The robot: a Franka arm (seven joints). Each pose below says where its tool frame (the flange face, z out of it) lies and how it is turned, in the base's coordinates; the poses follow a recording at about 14 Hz.
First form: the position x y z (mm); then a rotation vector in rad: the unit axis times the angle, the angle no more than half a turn.
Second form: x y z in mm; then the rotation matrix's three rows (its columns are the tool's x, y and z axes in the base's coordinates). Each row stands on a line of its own. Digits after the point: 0 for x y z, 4 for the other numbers.
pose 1, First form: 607, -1, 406, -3.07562, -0.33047, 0.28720
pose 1, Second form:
607, -1, 406
0.9603, 0.2073, -0.1867
0.2138, -0.9768, 0.0149
-0.1793, -0.0543, -0.9823

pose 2, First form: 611, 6, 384, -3.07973, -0.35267, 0.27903
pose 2, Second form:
611, 6, 384
0.9583, 0.2216, -0.1807
0.2268, -0.9739, 0.0086
-0.1741, -0.0492, -0.9835

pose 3, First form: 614, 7, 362, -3.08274, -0.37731, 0.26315
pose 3, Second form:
614, 7, 362
0.9564, 0.2373, -0.1700
0.2415, -0.9704, 0.0040
-0.1640, -0.0449, -0.9854

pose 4, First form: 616, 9, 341, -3.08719, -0.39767, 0.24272
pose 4, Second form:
616, 9, 341
0.9555, 0.2504, -0.1562
0.2534, -0.9674, -0.0006
-0.1513, -0.0390, -0.9877

